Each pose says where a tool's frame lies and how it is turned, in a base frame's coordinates. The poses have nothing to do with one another.
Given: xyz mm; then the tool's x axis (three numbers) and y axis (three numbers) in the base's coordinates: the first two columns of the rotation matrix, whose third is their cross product.
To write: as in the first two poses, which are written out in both.
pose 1, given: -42 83 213 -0.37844 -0.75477 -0.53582 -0.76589 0.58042 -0.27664
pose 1, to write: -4.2 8.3 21.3 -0.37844 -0.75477 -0.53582 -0.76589 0.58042 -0.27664
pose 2, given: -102 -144 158 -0.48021 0.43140 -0.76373 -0.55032 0.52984 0.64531
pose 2, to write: -10.2 -14.4 15.8 -0.48021 0.43140 -0.76373 -0.55032 0.52984 0.64531
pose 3, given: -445 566 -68 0.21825 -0.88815 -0.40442 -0.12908 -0.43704 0.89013
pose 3, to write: -44.5 56.6 -6.8 0.21825 -0.88815 -0.40442 -0.12908 -0.43704 0.89013
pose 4, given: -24 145 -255 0.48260 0.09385 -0.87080 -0.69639 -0.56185 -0.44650
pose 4, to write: -2.4 14.5 -25.5 0.48260 0.09385 -0.87080 -0.69639 -0.56185 -0.44650
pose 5, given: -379 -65 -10 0.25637 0.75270 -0.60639 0.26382 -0.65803 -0.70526
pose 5, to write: -37.9 -6.5 -1.0 0.25637 0.75270 -0.60639 0.26382 -0.65803 -0.70526
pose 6, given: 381 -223 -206 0.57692 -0.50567 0.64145 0.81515 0.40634 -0.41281
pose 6, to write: 38.1 -22.3 -20.6 0.57692 -0.50567 0.64145 0.81515 0.40634 -0.41281
